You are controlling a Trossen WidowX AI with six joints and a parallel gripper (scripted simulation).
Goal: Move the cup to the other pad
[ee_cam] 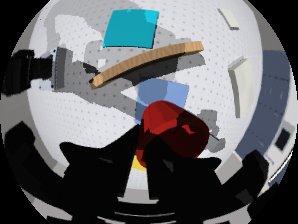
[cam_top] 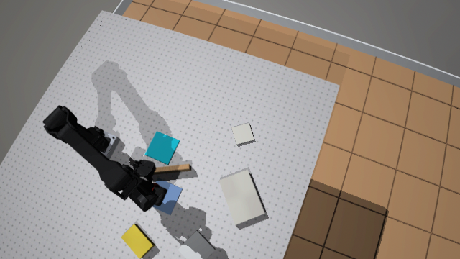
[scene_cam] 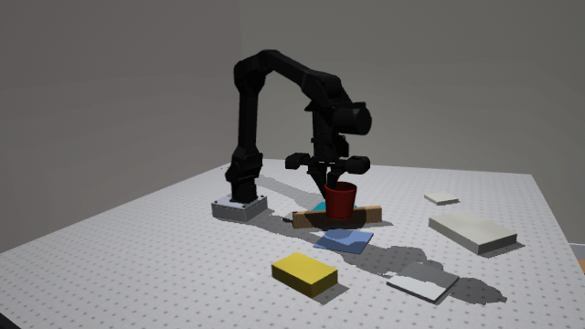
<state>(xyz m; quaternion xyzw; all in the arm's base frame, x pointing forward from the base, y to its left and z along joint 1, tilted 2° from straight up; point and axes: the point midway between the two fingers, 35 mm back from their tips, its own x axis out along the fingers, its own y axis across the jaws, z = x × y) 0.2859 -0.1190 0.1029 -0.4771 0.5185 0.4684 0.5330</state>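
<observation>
My gripper tip is now 4 cm past the cyan pad, 18 cm to the right of it and 11 cm above it. From my gripper tip the other things lie so: dark red cup 3 cm ahead, 1 cm to the right; then yellow block 19 cm to the right, 9 cm below; then wooden bar 9 cm to the left, 9 cm below.
</observation>
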